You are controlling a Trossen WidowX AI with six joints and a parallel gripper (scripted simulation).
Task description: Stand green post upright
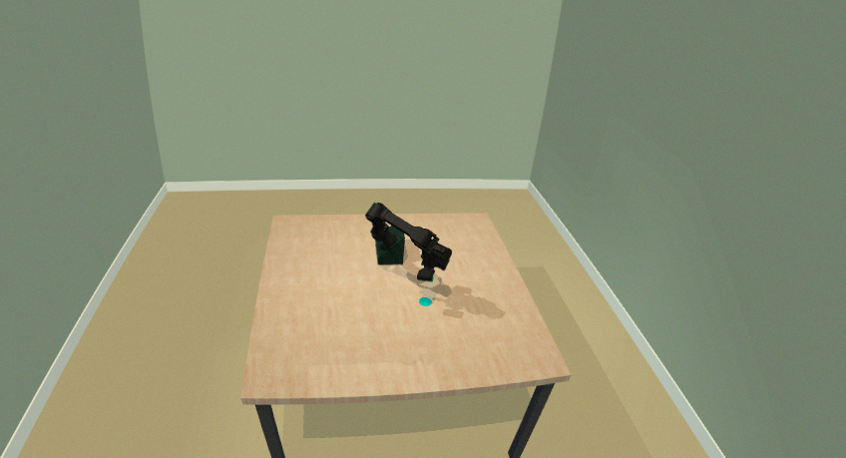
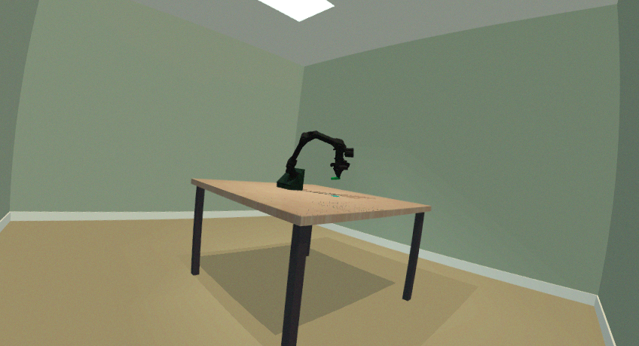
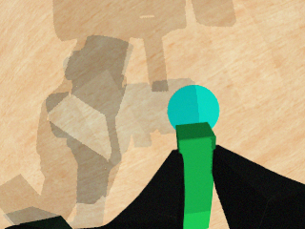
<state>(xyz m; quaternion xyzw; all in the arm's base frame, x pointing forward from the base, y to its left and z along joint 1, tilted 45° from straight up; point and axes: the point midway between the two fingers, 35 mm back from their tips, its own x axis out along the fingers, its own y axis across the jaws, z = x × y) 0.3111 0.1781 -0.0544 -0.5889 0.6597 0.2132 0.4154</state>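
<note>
My gripper tip is now 13 cm above the cyan circle and 1 cm to the left of it. The rest, counted from my gripper tip: green post: 2 cm to the right, 1 cm behind.
</note>
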